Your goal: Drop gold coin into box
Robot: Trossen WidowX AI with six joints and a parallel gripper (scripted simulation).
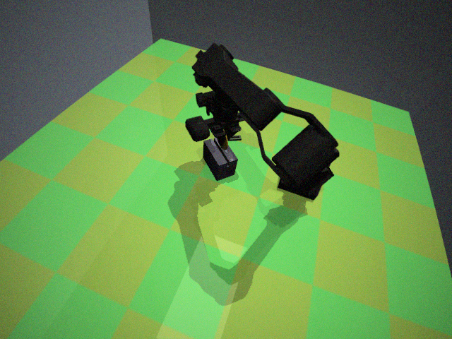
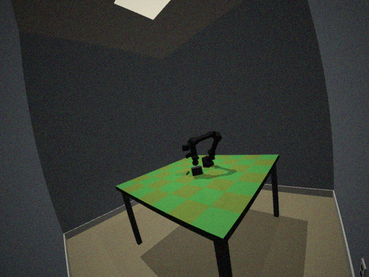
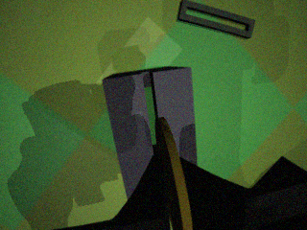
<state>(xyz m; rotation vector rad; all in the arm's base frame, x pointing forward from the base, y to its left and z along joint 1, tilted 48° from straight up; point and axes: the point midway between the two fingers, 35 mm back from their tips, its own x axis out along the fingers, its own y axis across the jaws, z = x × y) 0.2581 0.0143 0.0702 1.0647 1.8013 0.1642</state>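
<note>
The gold coin lies 2 cm above my gripper tip.
</note>
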